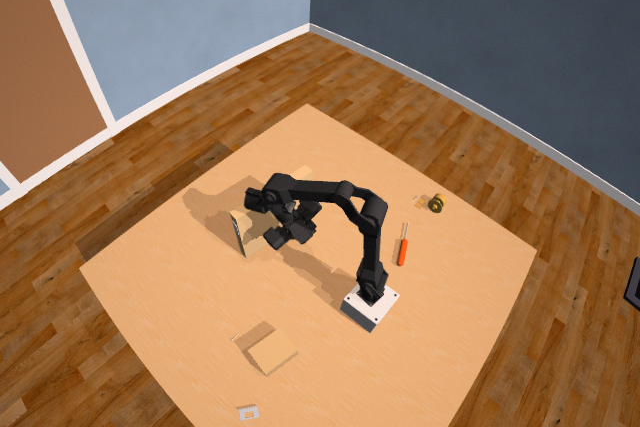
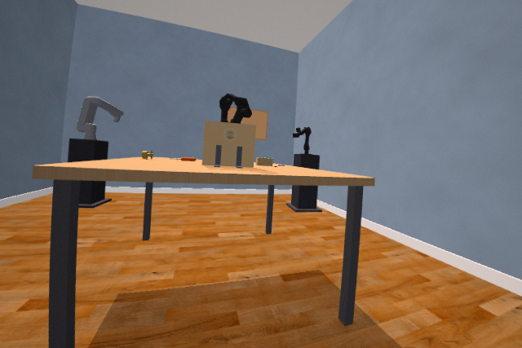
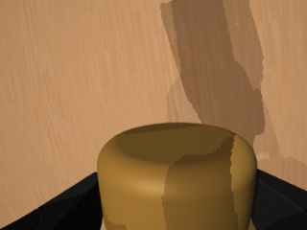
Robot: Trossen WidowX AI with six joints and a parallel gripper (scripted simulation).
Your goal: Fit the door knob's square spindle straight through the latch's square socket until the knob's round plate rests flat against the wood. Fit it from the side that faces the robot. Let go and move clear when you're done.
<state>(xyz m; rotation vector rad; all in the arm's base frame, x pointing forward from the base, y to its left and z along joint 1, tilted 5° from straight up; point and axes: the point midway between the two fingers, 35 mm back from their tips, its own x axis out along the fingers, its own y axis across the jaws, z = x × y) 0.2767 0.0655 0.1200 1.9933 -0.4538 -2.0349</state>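
Now: the square socket 130 mm ahead of my hand, 30 mm below it and 10 mm to the right of it. Also, from my hand: upright wooden slab (130 mm ahead, 50 mm below, 10 mm to the right); orange screwdriver (340 mm to the right, 220 mm behind, 200 mm below); small wood block (280 mm to the left, 210 mm behind, 180 mm below).
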